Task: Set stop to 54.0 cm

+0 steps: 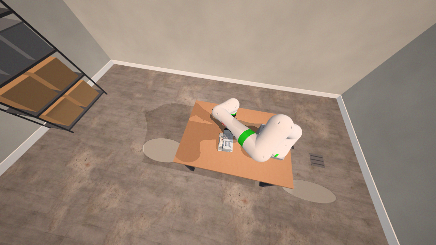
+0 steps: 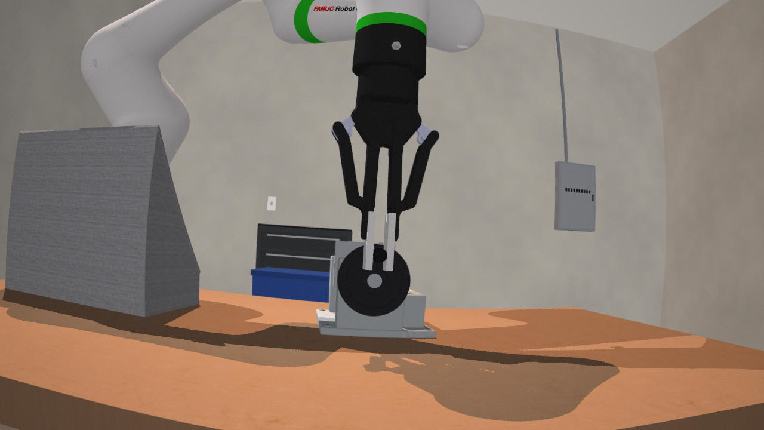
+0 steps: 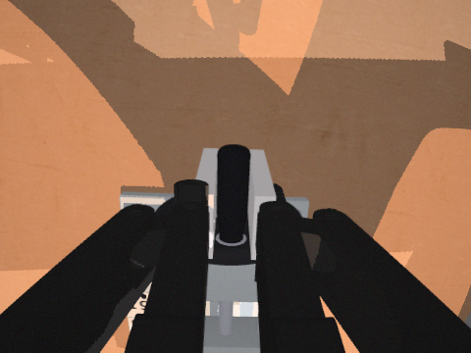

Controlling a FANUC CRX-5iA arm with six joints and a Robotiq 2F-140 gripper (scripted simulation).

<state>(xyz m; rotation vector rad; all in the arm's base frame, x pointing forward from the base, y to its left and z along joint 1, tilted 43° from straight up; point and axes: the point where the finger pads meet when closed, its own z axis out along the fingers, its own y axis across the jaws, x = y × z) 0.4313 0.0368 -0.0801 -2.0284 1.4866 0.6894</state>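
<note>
Now: the sliding stop block 30 mm behind my hand, 140 mm to the left of it and 30 mm below it. Round my hand: black handwheel 20 mm to the left, 20 mm below; then black crank knob 20 mm below.
</note>
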